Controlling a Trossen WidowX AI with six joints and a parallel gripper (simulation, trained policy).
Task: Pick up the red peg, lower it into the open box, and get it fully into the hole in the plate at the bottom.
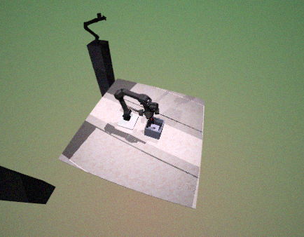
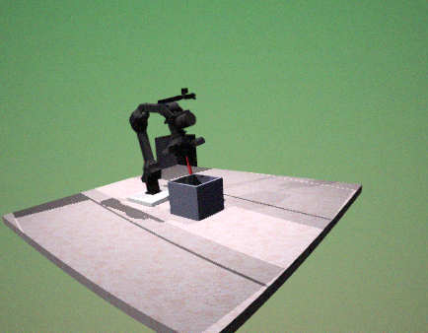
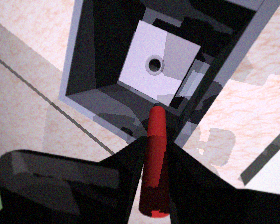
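Right now my gripper tip is 140 mm above the plate, 50 mm short of it and 40 mm to the left of it. Round my gripper tip: red peg 10 mm above.
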